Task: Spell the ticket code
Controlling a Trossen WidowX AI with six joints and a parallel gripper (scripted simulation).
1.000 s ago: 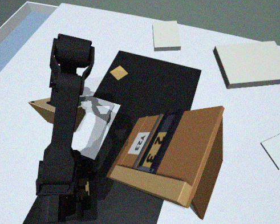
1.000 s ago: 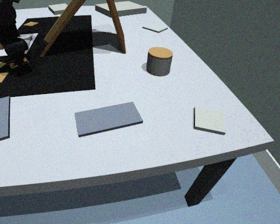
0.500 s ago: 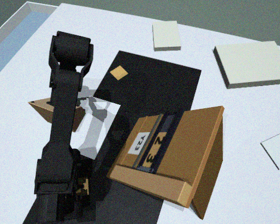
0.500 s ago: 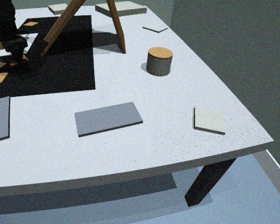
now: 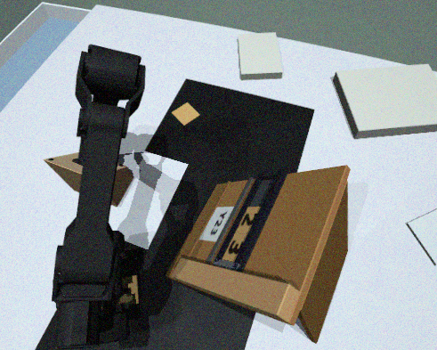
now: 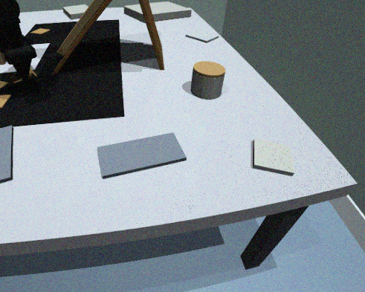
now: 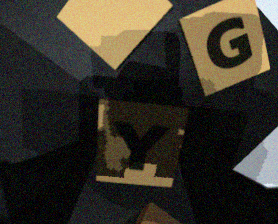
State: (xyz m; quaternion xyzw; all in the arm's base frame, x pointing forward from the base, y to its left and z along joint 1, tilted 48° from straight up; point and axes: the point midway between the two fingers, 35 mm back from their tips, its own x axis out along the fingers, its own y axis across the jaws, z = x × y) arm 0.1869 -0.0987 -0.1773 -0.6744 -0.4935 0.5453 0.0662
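Right now the letter tile is 20 cm to the left of my gripper tip, 18 cm ahead of it and 12 cm above it. The rest, counted from my gripper tip: white ticket 20 cm to the left, 12 cm ahead, 4 cm above; lidded cylinder 48 cm ahead, 5 cm to the right; blank tile 7 cm to the right, 5 cm behind, 3 cm below.
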